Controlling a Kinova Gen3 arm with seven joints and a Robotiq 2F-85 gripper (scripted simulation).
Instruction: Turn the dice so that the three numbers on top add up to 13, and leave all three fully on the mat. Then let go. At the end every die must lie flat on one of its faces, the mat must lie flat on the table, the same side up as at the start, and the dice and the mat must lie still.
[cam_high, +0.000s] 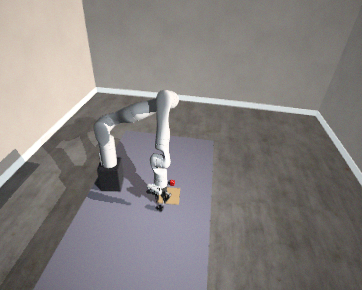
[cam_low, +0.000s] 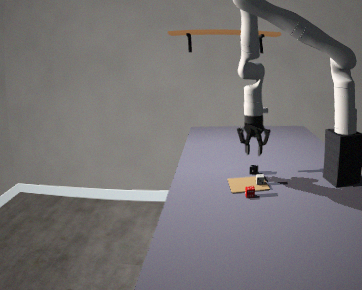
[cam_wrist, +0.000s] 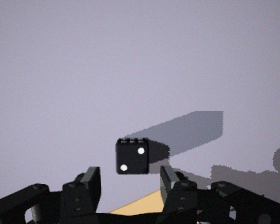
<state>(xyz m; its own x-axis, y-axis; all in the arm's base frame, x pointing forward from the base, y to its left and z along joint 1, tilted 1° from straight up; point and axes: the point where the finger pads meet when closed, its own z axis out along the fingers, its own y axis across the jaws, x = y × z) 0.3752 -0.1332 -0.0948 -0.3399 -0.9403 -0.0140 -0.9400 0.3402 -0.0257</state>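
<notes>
The black die is 8 cm below my hand. Round my hand: tan mat: 3 cm ahead, 12 cm to the left, 9 cm below; red die: 3 cm ahead, 23 cm to the left, 8 cm below; white die: 2 cm behind, 12 cm to the left, 7 cm below.
</notes>
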